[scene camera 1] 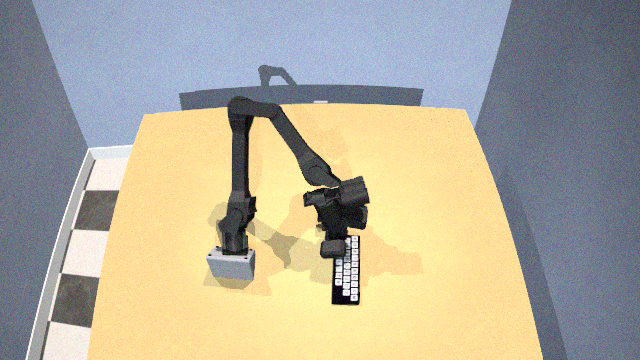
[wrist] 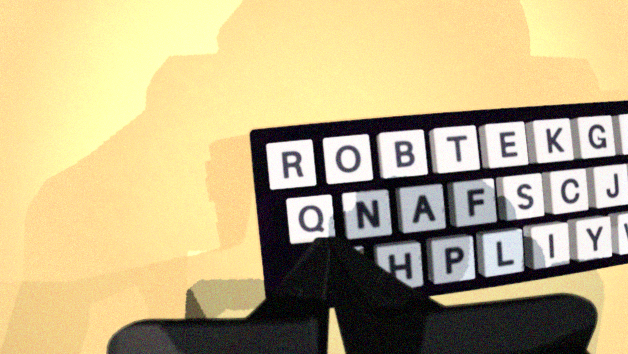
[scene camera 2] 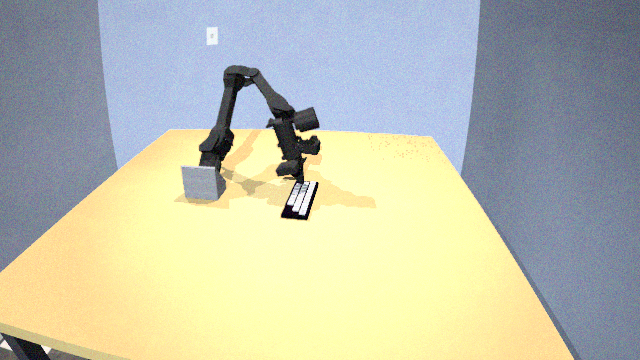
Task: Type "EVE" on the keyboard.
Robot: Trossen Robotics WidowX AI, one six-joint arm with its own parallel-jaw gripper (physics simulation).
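Seen in the pictures: gripper, fingertip midpoint: [scene camera 1: 343, 241] [wrist: 326, 247] [scene camera 2: 302, 183]; arm's base, link origin: [scene camera 1: 234, 252] [scene camera 2: 207, 174].
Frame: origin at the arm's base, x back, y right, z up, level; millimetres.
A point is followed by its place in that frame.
Note:
The black keyboard [scene camera 1: 342, 300] @(x -266, y 138, z -48 mm) [scene camera 2: 289, 214] @(x -262, y 141, z -49 mm) [wrist: 279, 252] @(x -293, y -61, z -49 mm) with white letter keys lies flat on the table, its right end outside the wrist view. The E key [wrist: 507, 144] @(x -312, y 33, z -44 mm) is in the top row, between the T key [wrist: 456, 150] @(x -314, y 12, z -44 mm) and the K key [wrist: 553, 140] @(x -309, y 53, z -43 mm). My gripper [scene camera 2: 300, 180] @(x -291, y -44, z -47 mm) [wrist: 326, 247] @(x -291, y -44, z -47 mm) is shut and empty, pointing down at the keyboard's far end. In the wrist view its tips show at the lower edge of the Q key [wrist: 310, 219] @(x -303, y -47, z -46 mm). They hide most of the key left of the H key [wrist: 399, 265] @(x -278, y -19, z -44 mm); its letter is unreadable. Whether the tips touch a key is unclear.
The grey arm base [scene camera 1: 231, 266] @(x 8, y 50, z 12 mm) [scene camera 2: 200, 183] @(x 9, y 50, z -7 mm) stands on the table [scene camera 1: 425, 310] @(x -486, y 201, z -59 mm) [scene camera 2: 350, 280] @(x -403, y 396, z -60 mm), to the left of the keyboard in both scene views. The black arm arches over from it. Walls stand behind the table and at both sides. Arm shadows fall across the table and some keys.

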